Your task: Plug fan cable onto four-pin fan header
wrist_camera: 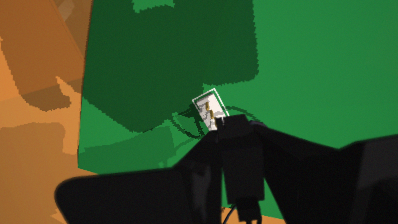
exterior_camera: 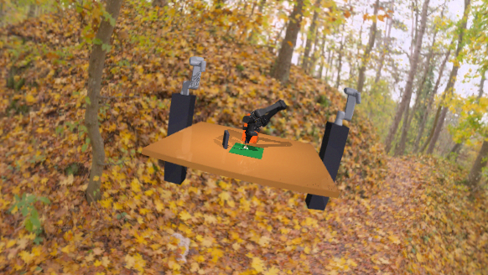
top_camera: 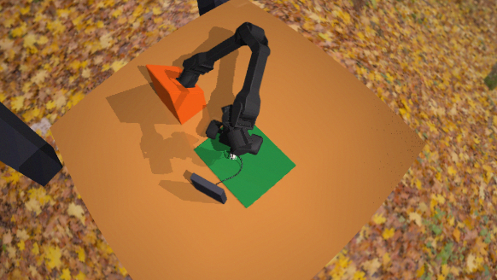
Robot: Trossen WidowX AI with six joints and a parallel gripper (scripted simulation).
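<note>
The white four-pin fan header is 1 cm behind my gripper tip, 1 cm to the right of it and 6 cm below it. Also, from my gripper tip: green board: 3 cm ahead, 1 cm to the left, 8 cm below; dark plug: 1 cm to the right, 1 cm above; dark flat fan: 4 cm ahead, 16 cm to the right.
</note>
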